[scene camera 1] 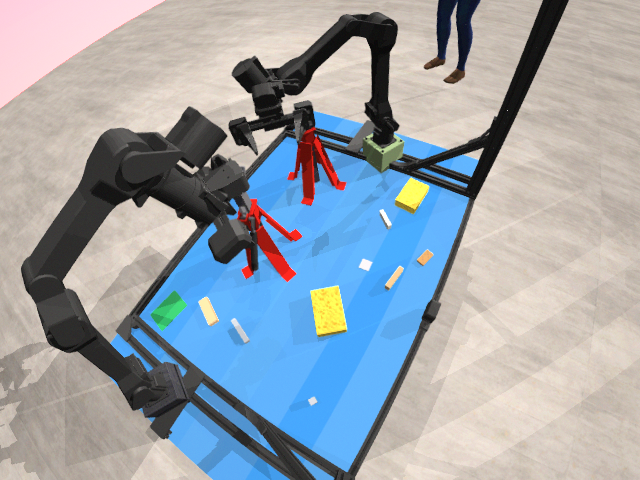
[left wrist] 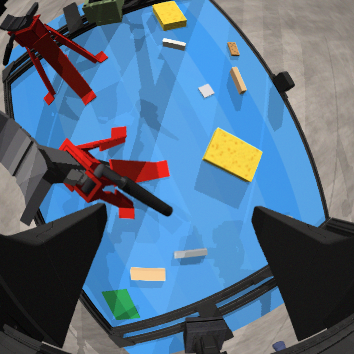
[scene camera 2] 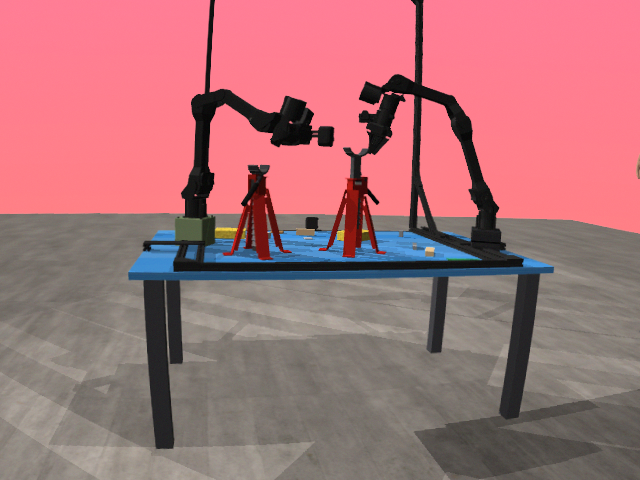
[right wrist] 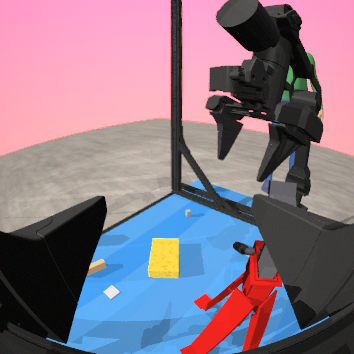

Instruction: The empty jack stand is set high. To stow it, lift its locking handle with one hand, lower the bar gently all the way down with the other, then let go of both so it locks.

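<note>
The empty jack stand (scene camera 1: 273, 252) (scene camera 2: 353, 222) (left wrist: 137, 170) (right wrist: 226, 317) is red and upright. Its grey bar (scene camera 2: 355, 166) stands well out of the top, with a curved saddle (scene camera 2: 355, 151) (right wrist: 283, 192). Its black locking handle (scene camera 2: 373, 196) (left wrist: 147, 197) (right wrist: 243, 248) slopes down and outward. My left gripper (scene camera 2: 373, 150) (left wrist: 181, 213) (right wrist: 237, 168) is open and empty, above and beside the stand on the handle's side. My right gripper (scene camera 1: 277, 147) (right wrist: 180, 203) is open and empty, above table height between the two stands. Its right-hand finger hides part of the bar in the right wrist view.
A second red jack stand (scene camera 1: 308, 167) (scene camera 2: 260, 219) (left wrist: 64, 65) has its saddle low. Yellow sponges (scene camera 1: 328, 311) (scene camera 1: 412, 195), a green patch (scene camera 1: 169, 310) and several small blocks lie on the blue table. A black frame (scene camera 1: 392, 372) edges it, with a tall post (scene camera 1: 522, 93).
</note>
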